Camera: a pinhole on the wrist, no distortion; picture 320 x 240 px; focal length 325.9 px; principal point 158.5 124.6 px. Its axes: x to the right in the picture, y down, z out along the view. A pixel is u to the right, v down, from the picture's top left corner.
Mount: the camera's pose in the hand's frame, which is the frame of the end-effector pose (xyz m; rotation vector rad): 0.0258 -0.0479 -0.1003 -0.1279 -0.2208 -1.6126
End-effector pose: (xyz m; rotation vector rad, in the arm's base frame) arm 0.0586 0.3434 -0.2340 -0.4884 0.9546 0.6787
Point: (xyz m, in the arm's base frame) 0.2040 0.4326 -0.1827
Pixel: 228.1 165.5
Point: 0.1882 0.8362 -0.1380
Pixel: 64.4 189.4
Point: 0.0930 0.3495 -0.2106
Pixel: 173.0 71.6
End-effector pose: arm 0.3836 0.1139 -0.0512 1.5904 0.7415 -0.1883
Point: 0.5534 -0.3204 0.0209
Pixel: 120.9 93.0
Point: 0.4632 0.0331 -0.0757
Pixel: 119.6 171.6
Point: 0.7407 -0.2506 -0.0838
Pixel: 105.0 219.0
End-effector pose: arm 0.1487 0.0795 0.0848 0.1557 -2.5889 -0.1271
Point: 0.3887 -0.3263 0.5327
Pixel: behind the camera
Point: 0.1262 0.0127 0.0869
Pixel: 284.0 160.2
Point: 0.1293 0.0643 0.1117
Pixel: 93.6 161.2
